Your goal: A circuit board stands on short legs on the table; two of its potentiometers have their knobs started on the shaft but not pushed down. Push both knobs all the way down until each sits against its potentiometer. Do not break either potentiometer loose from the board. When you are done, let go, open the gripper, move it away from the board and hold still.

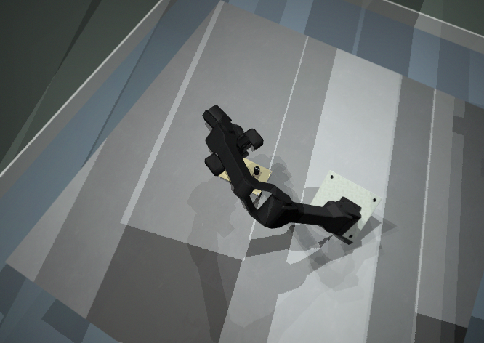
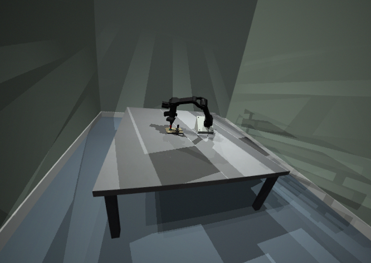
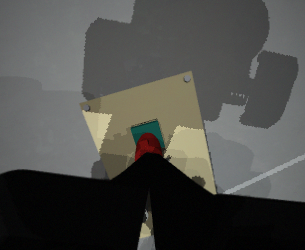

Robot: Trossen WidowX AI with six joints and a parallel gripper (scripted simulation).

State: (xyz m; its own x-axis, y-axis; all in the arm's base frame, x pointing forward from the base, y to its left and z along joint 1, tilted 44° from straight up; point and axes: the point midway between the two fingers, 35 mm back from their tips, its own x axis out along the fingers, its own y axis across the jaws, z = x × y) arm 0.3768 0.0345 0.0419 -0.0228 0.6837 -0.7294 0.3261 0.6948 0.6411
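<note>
The red knob lies 1 cm below my gripper tip. Round my gripper tip: black knob 7 cm behind, 2 cm to the right, 1 cm below.
</note>
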